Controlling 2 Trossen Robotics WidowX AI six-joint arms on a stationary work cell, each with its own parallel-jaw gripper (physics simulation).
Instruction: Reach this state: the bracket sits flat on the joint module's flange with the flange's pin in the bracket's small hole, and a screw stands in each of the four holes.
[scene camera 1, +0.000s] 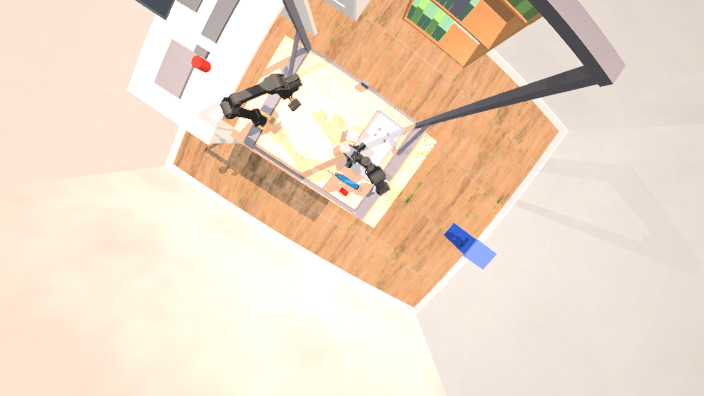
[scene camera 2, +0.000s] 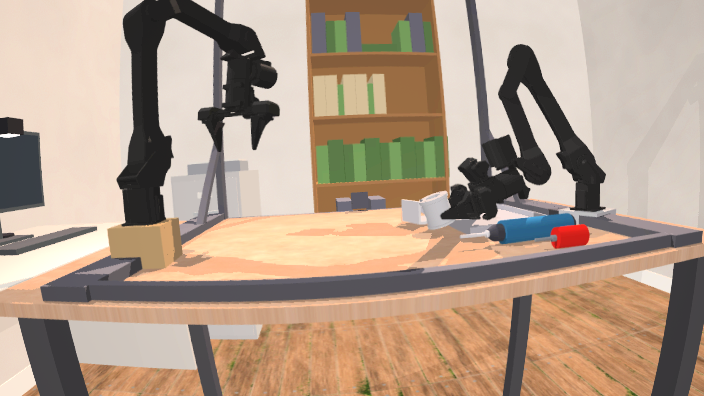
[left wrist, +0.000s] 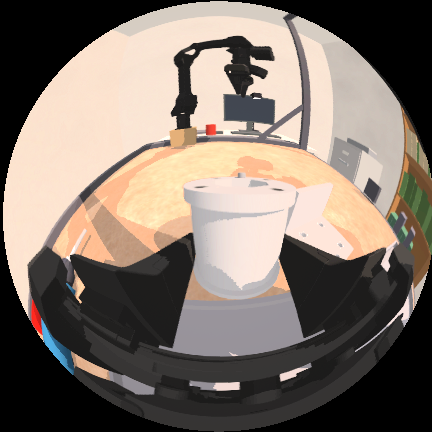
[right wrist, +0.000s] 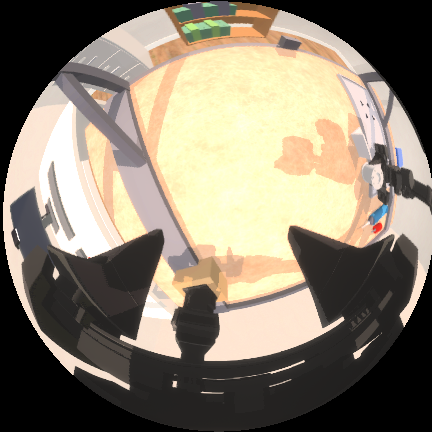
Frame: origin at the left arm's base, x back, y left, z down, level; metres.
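Where they show: left gripper, fingertip midpoint: (scene camera 1: 345, 148) (scene camera 2: 436, 215) (left wrist: 237, 238) (right wrist: 369, 173); right gripper, fingertip midpoint: (scene camera 1: 289, 97) (scene camera 2: 236, 151) (left wrist: 240, 95) (right wrist: 227, 234); left arm's base, link origin: (scene camera 2: 587, 209); right arm's base, link origin: (scene camera 1: 261, 120) (scene camera 2: 144, 222) (left wrist: 183, 127) (right wrist: 199, 293).
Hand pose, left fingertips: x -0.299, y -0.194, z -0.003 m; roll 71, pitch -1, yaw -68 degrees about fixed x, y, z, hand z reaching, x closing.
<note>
Each offset is from my left fingertips to the top centre of the thing. "*": to the spot under its first point.
The white joint module @(dz -0.051, dx +0.001, dy +0.001 m) (scene camera 1: 345, 148) (scene camera 2: 434, 211) (left wrist: 240, 240) (right wrist: 372, 176) is held near the table in my left gripper, whose fingers (left wrist: 237, 250) are shut on its sides. It is tilted in scene camera 2. Its flange with holes and a small pin @(dz -0.036, dx -0.027, dy -0.015 m) (left wrist: 241, 175) is at the upper end. The white L-shaped bracket (scene camera 1: 352, 135) (scene camera 2: 412, 211) (left wrist: 312, 220) (right wrist: 361, 143) stands on the table beside the module, off the flange. Several dark screws (scene camera 1: 381, 134) (right wrist: 369, 109) are on the white tray @(dz +0.014, dx +0.182, dy -0.059 m) (scene camera 1: 382, 119) (right wrist: 352, 89). My right gripper (scene camera 2: 236, 149) (right wrist: 227, 234) is open and empty, high above the table.
A blue screwdriver @(* dz -0.011, dx +0.065, dy +0.211 m) (scene camera 1: 347, 181) (scene camera 2: 537, 228) (right wrist: 378, 215) and a red-handled tool @(dz -0.004, dx +0.040, dy +0.282 m) (scene camera 1: 343, 191) (scene camera 2: 570, 236) (right wrist: 377, 228) lie near the left arm. A dark frame rail (scene camera 2: 300, 290) edges the table. The right arm stands on a tan block @(dz -0.039, dx -0.563, dy -0.055 m) (scene camera 2: 142, 244) (left wrist: 183, 136).
</note>
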